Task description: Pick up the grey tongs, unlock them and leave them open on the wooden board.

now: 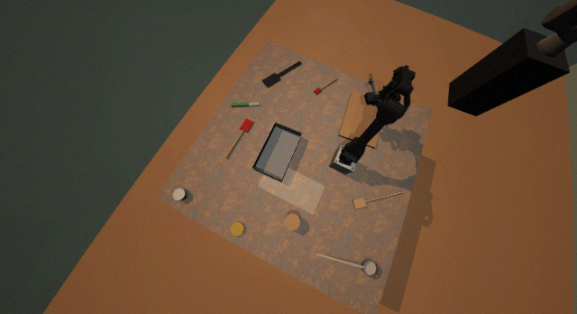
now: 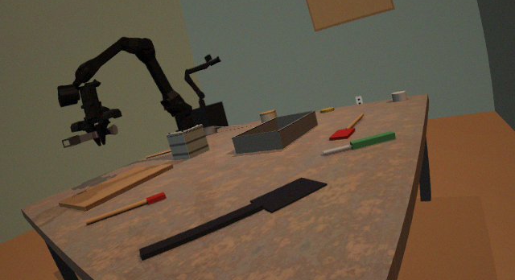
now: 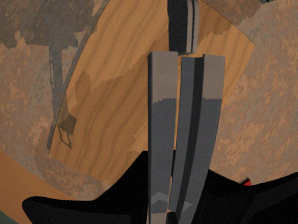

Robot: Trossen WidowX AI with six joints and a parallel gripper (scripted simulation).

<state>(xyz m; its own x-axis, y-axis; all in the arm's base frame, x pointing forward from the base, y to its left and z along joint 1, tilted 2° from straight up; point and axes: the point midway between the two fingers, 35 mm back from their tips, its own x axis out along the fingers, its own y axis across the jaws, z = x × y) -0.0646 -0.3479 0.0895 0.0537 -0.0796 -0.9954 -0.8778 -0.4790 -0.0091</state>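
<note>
Right now the wooden board is 14 cm below my gripper tip. From my gripper tip the other things lie so: grey roasting tin: 43 cm ahead, 42 cm to the left, 12 cm below; then black spatula: 63 cm ahead, 12 cm to the right, 15 cm below; then small red spatula: 31 cm ahead, 12 cm to the right, 14 cm below.
</note>
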